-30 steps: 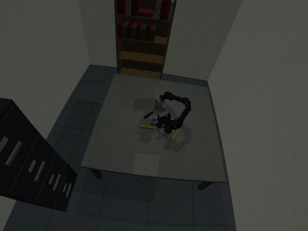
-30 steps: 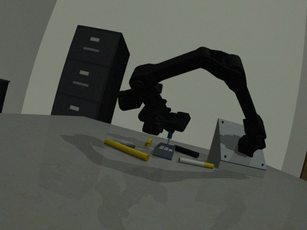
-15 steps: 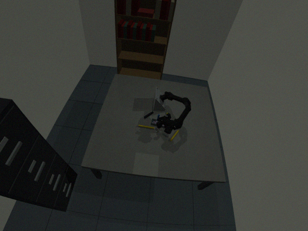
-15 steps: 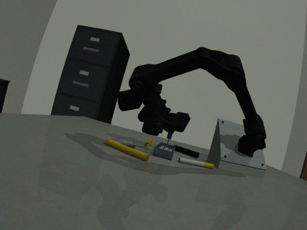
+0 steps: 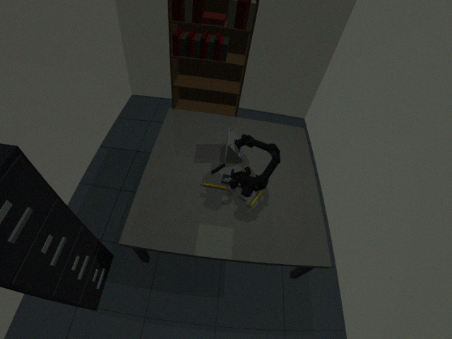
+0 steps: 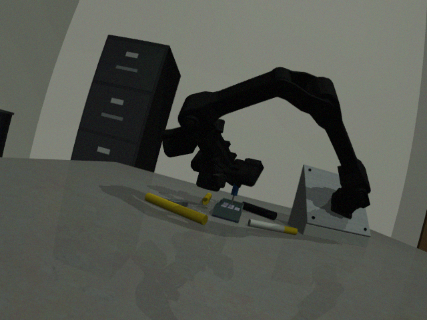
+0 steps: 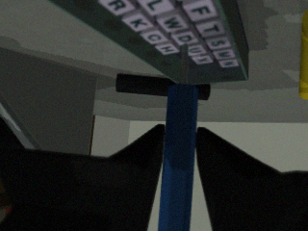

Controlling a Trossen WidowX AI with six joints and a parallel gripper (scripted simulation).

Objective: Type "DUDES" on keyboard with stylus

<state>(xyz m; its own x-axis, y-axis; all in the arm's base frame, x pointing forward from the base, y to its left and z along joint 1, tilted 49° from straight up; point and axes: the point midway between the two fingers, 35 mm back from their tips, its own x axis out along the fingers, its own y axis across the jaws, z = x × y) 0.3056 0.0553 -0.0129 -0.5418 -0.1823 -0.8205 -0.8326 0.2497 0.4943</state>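
My gripper tip is 20 cm to the right of the long yellow cylinder, 11 cm short of it and 6 cm above it. Also, from my gripper tip: blue stylus (1 cm below); black cylinder (10 cm to the right, 8 cm behind, 6 cm below); stylus tip (5 cm below).
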